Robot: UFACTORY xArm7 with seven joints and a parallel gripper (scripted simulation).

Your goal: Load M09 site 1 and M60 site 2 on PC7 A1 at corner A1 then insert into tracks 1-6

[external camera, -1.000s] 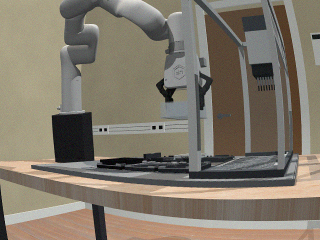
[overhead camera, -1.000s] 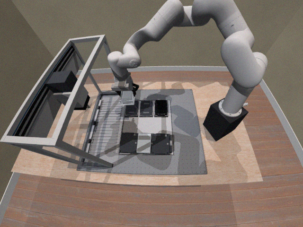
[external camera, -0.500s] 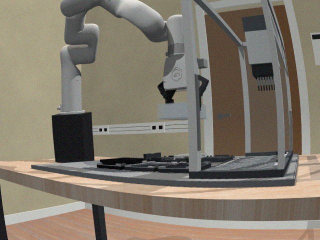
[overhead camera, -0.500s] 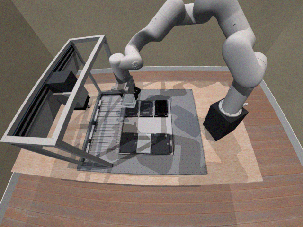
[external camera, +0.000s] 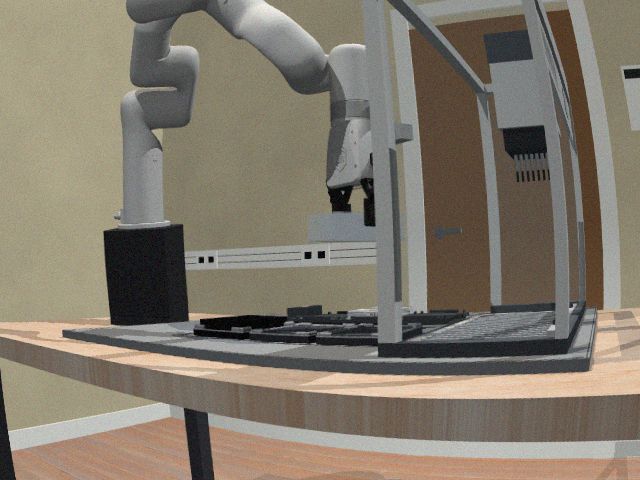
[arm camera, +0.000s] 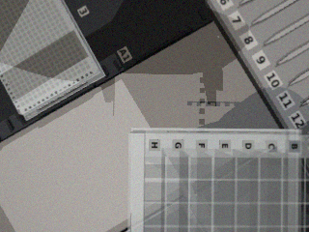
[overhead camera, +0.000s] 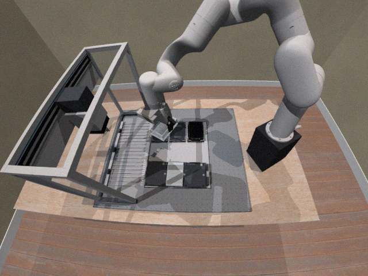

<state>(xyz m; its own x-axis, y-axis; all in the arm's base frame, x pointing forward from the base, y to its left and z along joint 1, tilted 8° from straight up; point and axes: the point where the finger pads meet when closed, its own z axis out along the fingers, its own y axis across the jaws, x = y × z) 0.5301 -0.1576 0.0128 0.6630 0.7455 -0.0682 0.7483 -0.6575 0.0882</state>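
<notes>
Right now my hand is 2 cm past the dark carrier PC7, 21 cm to the right of it and 15 cm above it. Round my hand: nest S2 (7 cm behind, 6 cm to the right, 16 cm below); then black plate m06 (17 cm behind, 4 cm to the right, 15 cm below); then deep-well block M09 (1 cm below).
</notes>
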